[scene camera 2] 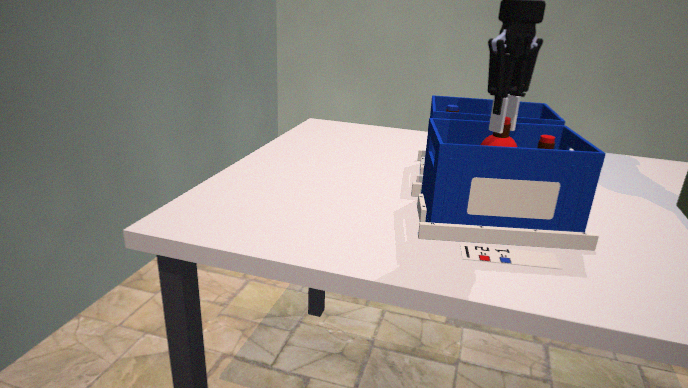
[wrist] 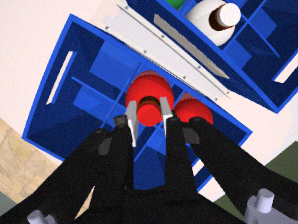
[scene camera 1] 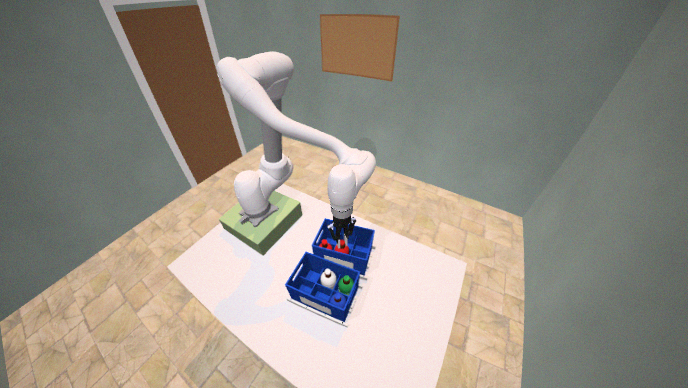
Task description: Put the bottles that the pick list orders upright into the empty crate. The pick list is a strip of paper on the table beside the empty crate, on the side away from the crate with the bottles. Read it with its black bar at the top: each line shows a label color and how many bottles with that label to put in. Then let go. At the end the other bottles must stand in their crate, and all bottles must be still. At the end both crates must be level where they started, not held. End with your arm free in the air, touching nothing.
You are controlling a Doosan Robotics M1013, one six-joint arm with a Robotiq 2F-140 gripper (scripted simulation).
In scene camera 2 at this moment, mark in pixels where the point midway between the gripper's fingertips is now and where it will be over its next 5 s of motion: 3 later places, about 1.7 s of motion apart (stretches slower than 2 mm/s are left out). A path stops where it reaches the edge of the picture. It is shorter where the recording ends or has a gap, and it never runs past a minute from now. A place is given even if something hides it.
My gripper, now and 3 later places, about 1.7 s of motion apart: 501,130; 500,138; 501,129; 490,94
